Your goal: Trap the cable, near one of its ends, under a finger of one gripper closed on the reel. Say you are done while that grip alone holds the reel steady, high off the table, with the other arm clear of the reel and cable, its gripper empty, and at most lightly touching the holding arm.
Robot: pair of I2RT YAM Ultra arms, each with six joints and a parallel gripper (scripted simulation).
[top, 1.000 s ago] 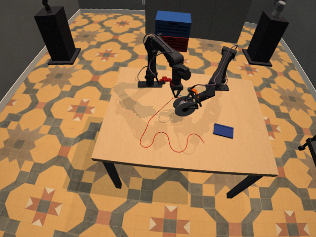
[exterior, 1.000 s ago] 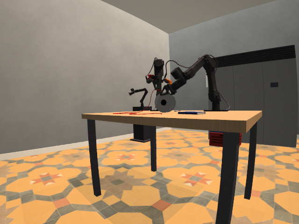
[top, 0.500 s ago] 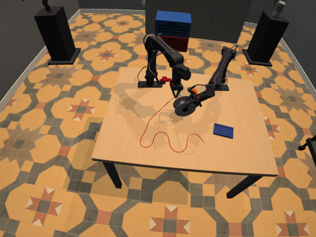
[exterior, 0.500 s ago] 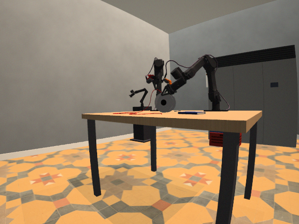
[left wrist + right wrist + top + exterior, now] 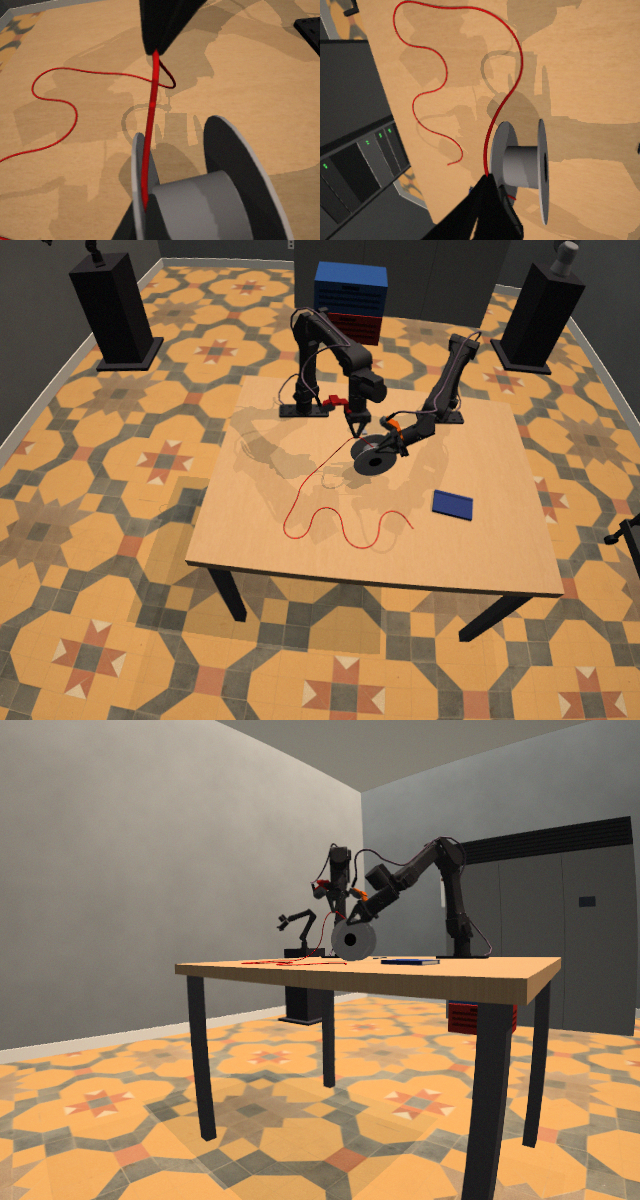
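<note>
Now: right hand 110 mm above the grey reel, 70 mm to the right of it and 20 mm past it. Also, from my right hand: grey wrench 240 mm behind, 180 mm below, 60 mm to the left.
Right now the grey reel is 60 mm below my left hand and 30 mm behind it. The rest, counted from my left hand: grey wrench 250 mm behind, 130 mm below, 20 mm to the right.
</note>
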